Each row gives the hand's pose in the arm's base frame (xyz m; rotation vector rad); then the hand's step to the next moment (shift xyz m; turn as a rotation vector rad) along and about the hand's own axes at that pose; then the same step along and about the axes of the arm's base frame.
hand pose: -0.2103 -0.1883 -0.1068 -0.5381 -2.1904 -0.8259
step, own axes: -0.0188 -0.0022 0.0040 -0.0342 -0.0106 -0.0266
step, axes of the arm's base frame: 0.0090 -0.0011 -0.0171 0.0288 -0.0302 -0.0156
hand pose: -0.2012 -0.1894 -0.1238 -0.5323 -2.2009 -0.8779
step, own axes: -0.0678 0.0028 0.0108 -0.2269 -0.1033 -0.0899
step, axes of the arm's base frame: 0.0423 0.0021 -0.0541 0.1328 -0.1610 -0.1633
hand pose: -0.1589 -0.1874 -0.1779 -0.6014 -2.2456 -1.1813
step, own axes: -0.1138 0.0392 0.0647 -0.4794 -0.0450 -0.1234
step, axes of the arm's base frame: 0.0944 0.0591 -0.0791 0.3683 -0.1941 -0.2716
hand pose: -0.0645 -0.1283 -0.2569 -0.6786 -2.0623 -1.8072
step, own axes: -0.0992 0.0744 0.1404 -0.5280 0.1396 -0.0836
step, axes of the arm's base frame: 0.1335 0.1309 -0.0114 0.5118 -0.1453 -0.1489
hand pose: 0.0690 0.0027 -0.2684 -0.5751 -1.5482 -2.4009
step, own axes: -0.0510 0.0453 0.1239 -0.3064 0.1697 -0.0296
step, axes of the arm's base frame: 0.0885 0.0926 0.0600 0.3357 -0.1041 -0.0068
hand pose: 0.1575 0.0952 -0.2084 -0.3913 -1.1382 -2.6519
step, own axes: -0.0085 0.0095 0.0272 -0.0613 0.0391 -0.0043
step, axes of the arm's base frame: 0.0151 0.0144 0.0216 0.0690 -0.0231 0.0032
